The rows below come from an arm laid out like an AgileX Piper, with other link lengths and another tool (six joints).
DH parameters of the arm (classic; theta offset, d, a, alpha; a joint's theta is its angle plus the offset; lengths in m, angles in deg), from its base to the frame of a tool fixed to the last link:
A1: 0 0.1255 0 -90
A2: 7.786 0 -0.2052 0
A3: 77.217 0 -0.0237 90
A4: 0 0.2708 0 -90
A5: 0 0 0 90
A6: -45.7 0.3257 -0.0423 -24
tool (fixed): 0 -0.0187 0 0
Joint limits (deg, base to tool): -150..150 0..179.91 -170..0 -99.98..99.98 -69.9..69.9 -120..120
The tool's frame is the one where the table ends.
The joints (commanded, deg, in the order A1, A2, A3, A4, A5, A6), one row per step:
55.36 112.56 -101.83 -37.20 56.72 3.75
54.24 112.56 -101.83 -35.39 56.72 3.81
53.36 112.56 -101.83 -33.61 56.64 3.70
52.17 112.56 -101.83 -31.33 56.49 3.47
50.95 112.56 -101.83 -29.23 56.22 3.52
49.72 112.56 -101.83 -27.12 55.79 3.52
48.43 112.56 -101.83 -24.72 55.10 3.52
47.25 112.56 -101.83 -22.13 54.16 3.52
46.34 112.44 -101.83 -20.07 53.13 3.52
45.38 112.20 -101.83 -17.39 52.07 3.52
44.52 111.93 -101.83 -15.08 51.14 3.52
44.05 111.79 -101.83 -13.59 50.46 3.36
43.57 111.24 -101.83 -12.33 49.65 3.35
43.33 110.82 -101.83 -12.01 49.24 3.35
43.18 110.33 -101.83 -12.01 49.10 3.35
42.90 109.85 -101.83 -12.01 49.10 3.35
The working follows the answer.
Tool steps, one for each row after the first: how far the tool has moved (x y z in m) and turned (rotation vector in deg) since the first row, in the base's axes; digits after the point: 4 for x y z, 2 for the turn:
0.0020 -0.0048 -0.0038 1.08 1.48 -1.34
0.0024 -0.0073 -0.0073 2.10 2.86 -2.28
0.0032 -0.0106 -0.0113 3.43 4.58 -3.44
0.0051 -0.0137 -0.0142 4.96 6.09 -4.75
0.0073 -0.0161 -0.0164 6.61 7.50 -5.97
0.0095 -0.0169 -0.0179 8.67 8.96 -7.14
0.0113 -0.0154 -0.0183 11.06 10.38 -8.13
0.0133 -0.0127 -0.0161 13.28 11.25 -8.75
0.0145 -0.0087 -0.0127 16.05 12.44 -9.48
0.0161 -0.0055 -0.0085 18.53 13.36 -10.14
0.0168 -0.0026 -0.0056 20.07 13.88 -10.34
0.0189 0.0002 0.0022 21.95 13.90 -10.50
0.0209 0.0008 0.0079 22.80 13.58 -10.51
0.0224 0.0004 0.0134 23.28 13.16 -10.48
0.0245 -0.0016 0.0183 23.67 12.79 -10.65

Tool pose at each row, in the base's axes (x y z in m, rotation vector in deg; rounded; the steps above come from the unrounded poses):
0.4185 0.3843 0.0770 -135.65 97.35 -26.58
0.4205 0.3796 0.0731 -134.81 99.48 -24.12
0.4209 0.3770 0.0697 -134.22 101.04 -21.74
0.4217 0.3737 0.0657 -133.38 102.93 -18.73
0.4236 0.3706 0.0628 -132.10 104.84 -15.78
0.4258 0.3683 0.0606 -130.70 106.49 -12.82
0.4280 0.3674 0.0591 -129.00 107.97 -9.43
0.4297 0.3690 0.0587 -127.13 109.03 -5.77
0.4318 0.3716 0.0608 -125.36 109.44 -2.90
0.4330 0.3756 0.0643 -123.19 109.87 0.77
0.4346 0.3788 0.0685 -121.14 110.15 3.83
0.4353 0.3818 0.0713 -120.01 110.04 5.69
0.4374 0.3846 0.0792 -118.41 109.58 7.23
0.4394 0.3852 0.0848 -117.60 109.18 7.54
0.4409 0.3847 0.0903 -117.06 108.84 7.43
0.4430 0.3827 0.0952 -116.47 108.77 7.30

